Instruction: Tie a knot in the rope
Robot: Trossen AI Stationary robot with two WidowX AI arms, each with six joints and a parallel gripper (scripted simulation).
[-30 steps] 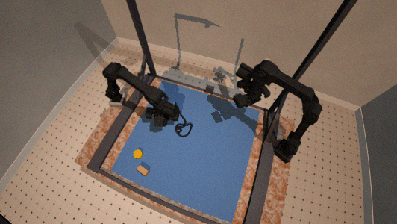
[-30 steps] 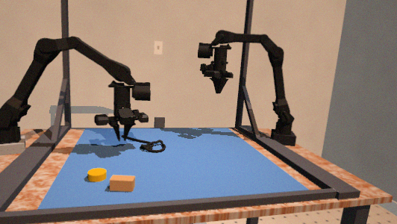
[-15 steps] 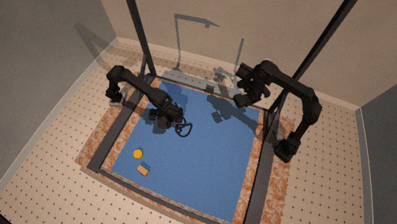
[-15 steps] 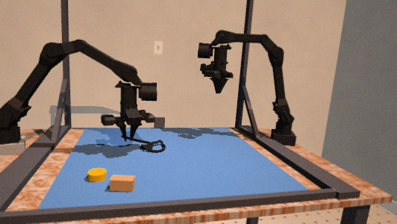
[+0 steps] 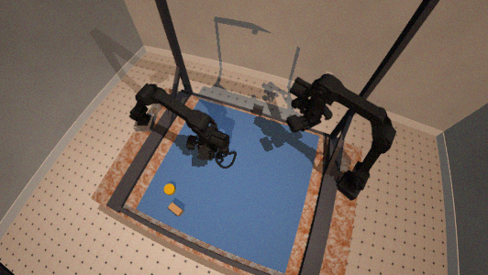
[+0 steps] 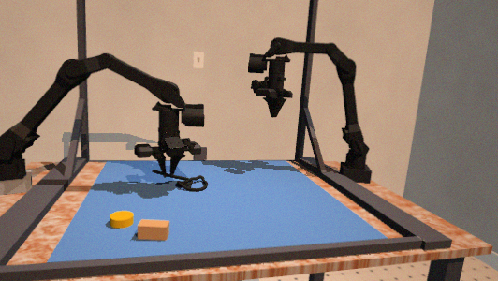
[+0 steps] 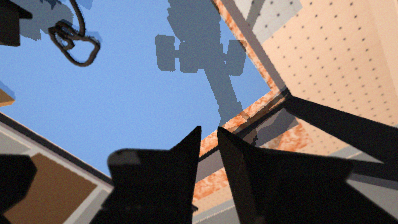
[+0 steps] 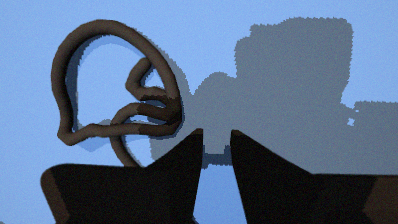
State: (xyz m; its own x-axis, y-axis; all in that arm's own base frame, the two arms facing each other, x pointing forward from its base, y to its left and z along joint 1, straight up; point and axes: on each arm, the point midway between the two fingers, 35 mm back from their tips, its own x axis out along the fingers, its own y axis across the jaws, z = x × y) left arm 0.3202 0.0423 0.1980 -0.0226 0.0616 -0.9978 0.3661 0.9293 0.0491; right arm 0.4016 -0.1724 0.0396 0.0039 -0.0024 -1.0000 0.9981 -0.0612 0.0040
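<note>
My right gripper is now 5 cm short of the blue mat, 14 cm to the right of it and 7 cm above it. From my right hand the other things lie so: yellow disc 23 cm ahead, 11 cm to the right, 6 cm below; then orange block 30 cm ahead, 4 cm to the right, 5 cm below.
</note>
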